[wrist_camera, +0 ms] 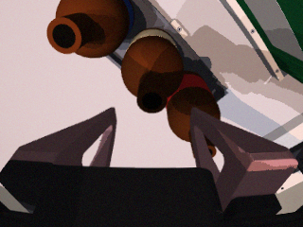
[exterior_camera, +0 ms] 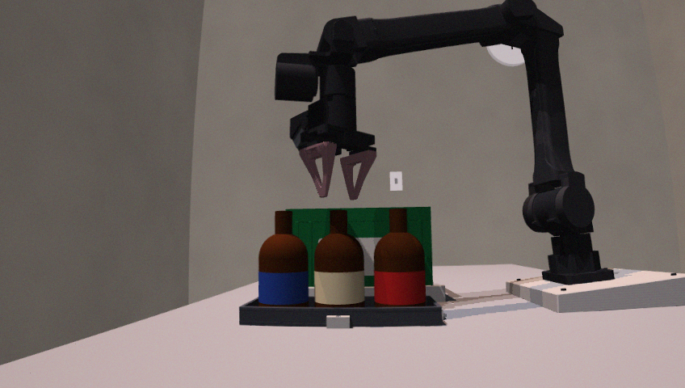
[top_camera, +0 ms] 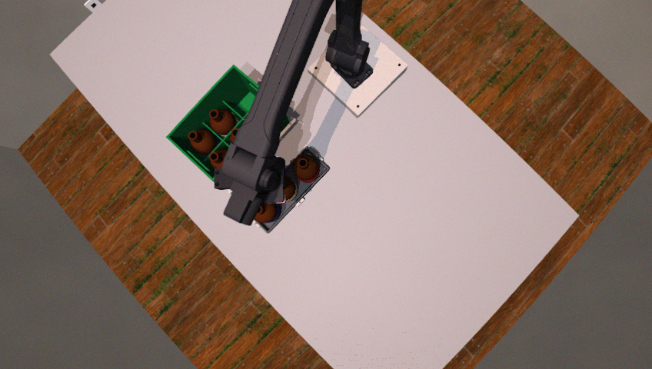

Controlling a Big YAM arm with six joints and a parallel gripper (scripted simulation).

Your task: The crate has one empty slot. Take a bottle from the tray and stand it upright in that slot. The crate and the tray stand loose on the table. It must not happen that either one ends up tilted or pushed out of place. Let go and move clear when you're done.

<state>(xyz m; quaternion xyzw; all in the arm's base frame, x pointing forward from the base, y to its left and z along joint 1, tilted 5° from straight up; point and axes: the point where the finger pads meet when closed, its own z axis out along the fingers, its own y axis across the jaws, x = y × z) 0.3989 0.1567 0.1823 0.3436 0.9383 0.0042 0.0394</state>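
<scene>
Right now the dark tray is 17 cm below my hand. From my hand the other things lie so: green crate (23 cm to the right, 10 cm below).
</scene>
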